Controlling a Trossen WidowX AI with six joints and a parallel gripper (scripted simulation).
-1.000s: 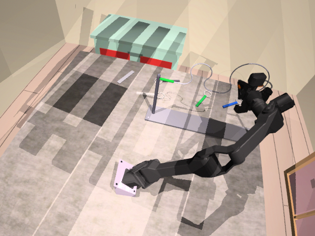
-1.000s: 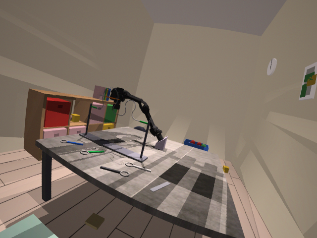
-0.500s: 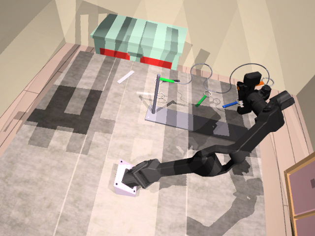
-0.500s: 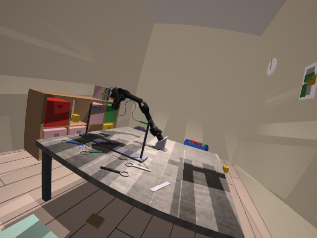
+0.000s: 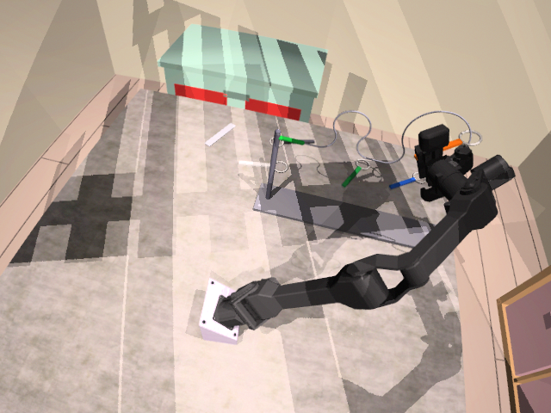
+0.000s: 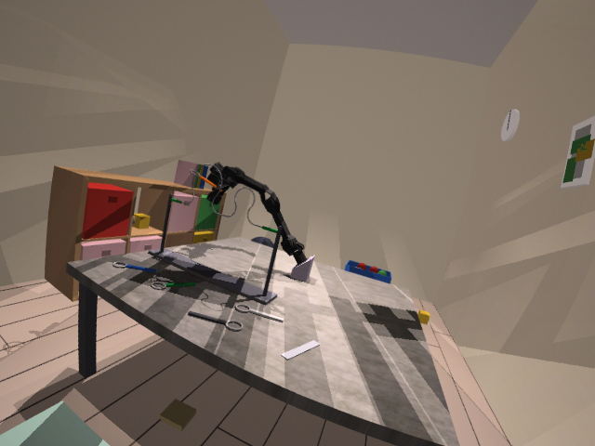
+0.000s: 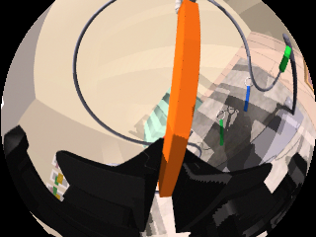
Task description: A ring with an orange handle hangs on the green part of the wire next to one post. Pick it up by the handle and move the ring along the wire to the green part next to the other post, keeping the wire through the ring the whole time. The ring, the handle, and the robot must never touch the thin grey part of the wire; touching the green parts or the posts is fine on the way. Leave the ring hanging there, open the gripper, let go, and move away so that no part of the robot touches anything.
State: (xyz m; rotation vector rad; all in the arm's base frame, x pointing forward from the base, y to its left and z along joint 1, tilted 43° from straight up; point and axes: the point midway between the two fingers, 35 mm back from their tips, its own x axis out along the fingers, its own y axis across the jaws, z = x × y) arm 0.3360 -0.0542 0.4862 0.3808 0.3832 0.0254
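Now: the ring with orange handle 80 mm to the right of my gripper tip and 40 mm above it. Round my gripper tip: flat white strip (280 mm ahead, 570 mm to the left, 360 mm below).
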